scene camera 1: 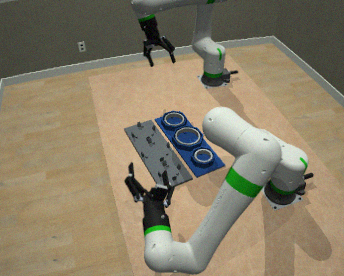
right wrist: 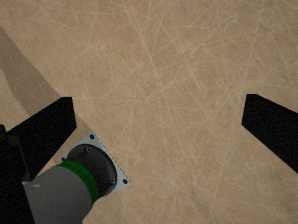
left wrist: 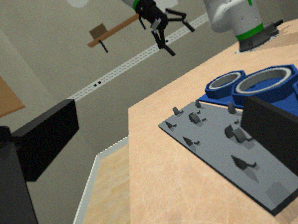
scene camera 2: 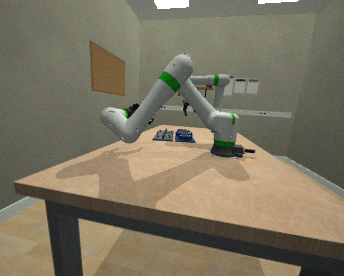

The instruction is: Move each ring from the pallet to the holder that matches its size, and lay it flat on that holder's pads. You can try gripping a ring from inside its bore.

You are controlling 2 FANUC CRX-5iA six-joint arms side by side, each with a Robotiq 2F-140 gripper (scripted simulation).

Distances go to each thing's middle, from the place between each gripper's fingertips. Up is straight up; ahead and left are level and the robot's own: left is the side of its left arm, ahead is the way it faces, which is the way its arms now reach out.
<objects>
I see the grey holder board (scene camera 1: 155, 151) 27 cm to the right of my left hand (scene camera 1: 147, 168), 19 cm below it and 8 cm behind it. From my left hand the other things lie so: blue pallet (scene camera 1: 186, 152) 32 cm to the right, 26 cm behind, 18 cm below.
I see the blue pallet 20 mm behind my right hand, 460 mm to the left of it and 190 mm below it. Round my right hand: grey holder board: 150 mm ahead, 500 mm to the left, 200 mm below.
</objects>
